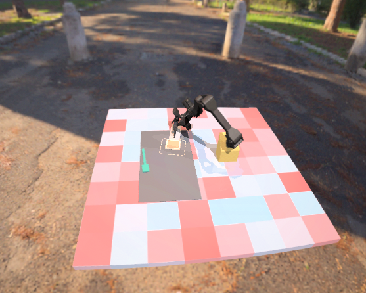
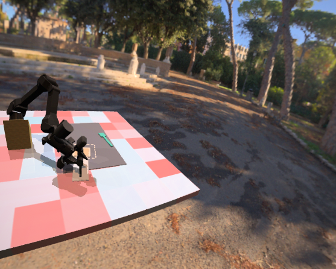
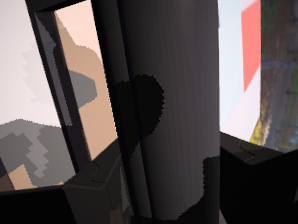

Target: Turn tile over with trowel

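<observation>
Now: the grey mat 4 cm ahead of my gripper tip, 32 cm to the left of it and 7 cm below it. Round my gripper tip: small trowel: 2 cm behind, 1 cm below; green trowel-shaped tool: 17 cm ahead, 35 cm to the left, 5 cm below; tan tile: 17 cm to the left, 5 cm below.
</observation>
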